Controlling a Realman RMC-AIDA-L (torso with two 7-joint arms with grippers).
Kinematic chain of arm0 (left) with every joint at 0, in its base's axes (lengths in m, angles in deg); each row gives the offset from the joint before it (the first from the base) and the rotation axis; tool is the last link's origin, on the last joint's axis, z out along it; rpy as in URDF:
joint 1: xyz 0 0 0.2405 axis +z
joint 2: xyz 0 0 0 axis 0.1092 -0.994 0
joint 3: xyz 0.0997 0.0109 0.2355 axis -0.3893 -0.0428 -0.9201
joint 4: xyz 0 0 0 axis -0.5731 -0.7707 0.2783
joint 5: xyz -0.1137 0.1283 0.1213 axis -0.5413 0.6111 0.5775
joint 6: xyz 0 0 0 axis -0.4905 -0.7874 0.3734
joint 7: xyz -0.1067 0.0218 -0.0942 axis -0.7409 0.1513 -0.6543
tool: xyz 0 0 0 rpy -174.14 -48.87 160.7
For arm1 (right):
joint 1: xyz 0 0 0.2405 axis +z
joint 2: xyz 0 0 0 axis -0.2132 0.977 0
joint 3: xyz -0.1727 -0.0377 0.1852 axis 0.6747 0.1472 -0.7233
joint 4: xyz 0 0 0 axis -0.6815 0.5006 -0.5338
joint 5: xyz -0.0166 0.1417 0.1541 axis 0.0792 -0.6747 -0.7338
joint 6: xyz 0 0 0 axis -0.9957 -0.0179 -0.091
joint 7: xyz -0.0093 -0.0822 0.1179 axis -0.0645 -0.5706 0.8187
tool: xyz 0 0 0 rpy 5.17 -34.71 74.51
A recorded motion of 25 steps. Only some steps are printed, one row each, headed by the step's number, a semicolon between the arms.
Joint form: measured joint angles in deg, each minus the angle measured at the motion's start. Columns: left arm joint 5, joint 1, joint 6, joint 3, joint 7, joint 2, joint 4; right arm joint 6, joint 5, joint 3, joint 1, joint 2, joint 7, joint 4.
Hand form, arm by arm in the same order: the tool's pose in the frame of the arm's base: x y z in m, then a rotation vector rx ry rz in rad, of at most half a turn. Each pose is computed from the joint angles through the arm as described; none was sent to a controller.
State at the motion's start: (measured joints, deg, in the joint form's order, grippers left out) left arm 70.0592 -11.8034 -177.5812 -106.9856 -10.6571 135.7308 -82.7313; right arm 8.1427 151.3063 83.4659 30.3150 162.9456 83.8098 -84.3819
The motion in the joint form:
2: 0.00 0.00 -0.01 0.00 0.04 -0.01 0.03; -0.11 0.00 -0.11 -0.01 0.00 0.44 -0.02
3: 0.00 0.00 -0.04 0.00 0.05 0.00 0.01; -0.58 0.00 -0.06 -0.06 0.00 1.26 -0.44
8: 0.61 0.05 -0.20 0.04 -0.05 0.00 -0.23; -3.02 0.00 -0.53 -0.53 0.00 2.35 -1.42
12: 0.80 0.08 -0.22 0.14 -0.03 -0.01 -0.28; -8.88 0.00 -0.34 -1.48 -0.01 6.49 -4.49
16: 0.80 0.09 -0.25 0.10 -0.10 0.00 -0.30; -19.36 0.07 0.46 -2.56 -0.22 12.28 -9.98
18: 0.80 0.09 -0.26 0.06 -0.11 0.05 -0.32; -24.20 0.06 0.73 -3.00 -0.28 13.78 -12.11
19: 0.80 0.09 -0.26 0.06 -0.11 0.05 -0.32; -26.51 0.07 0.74 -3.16 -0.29 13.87 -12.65
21: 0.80 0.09 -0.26 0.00 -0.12 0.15 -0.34; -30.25 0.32 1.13 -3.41 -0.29 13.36 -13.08
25: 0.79 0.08 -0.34 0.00 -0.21 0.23 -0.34; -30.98 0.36 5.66 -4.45 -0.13 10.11 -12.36
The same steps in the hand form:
2: -0.3607 0.1684 -0.0110 -2.4077 -0.4822 -0.8477; 0.2258 0.4041 -0.0210 -2.4559 0.5344 0.7445
3: -0.3605 0.1684 -0.0110 -2.4077 -0.4813 -0.8484; 0.2248 0.4040 -0.0196 -2.4576 0.5419 0.7542
8: -0.3602 0.1676 -0.0113 -2.4185 -0.4782 -0.8483; 0.2229 0.4008 -0.0154 -2.4665 0.5447 0.7943
12: -0.3603 0.1673 -0.0113 -2.4202 -0.4771 -0.8470; 0.2158 0.3930 -0.0055 -2.5088 0.5564 0.8790
16: -0.3602 0.1672 -0.0114 -2.4208 -0.4782 -0.8483; 0.2010 0.3779 0.0118 -2.6163 0.5233 0.9933
18: -0.3599 0.1672 -0.0117 -2.4214 -0.4783 -0.8496; 0.1951 0.3692 0.0184 -2.6726 0.4883 1.0369
19: -0.3599 0.1672 -0.0117 -2.4214 -0.4783 -0.8496; 0.1928 0.3643 0.0202 -2.7001 0.4657 1.0594
21: -0.3594 0.1671 -0.0125 -2.4221 -0.4788 -0.8518; 0.1898 0.3550 0.0206 -2.7556 0.4208 1.0889
25: -0.3588 0.1671 -0.0129 -2.4217 -0.4804 -0.8560; 0.1921 0.3435 0.0071 -2.8380 0.3528 1.0444

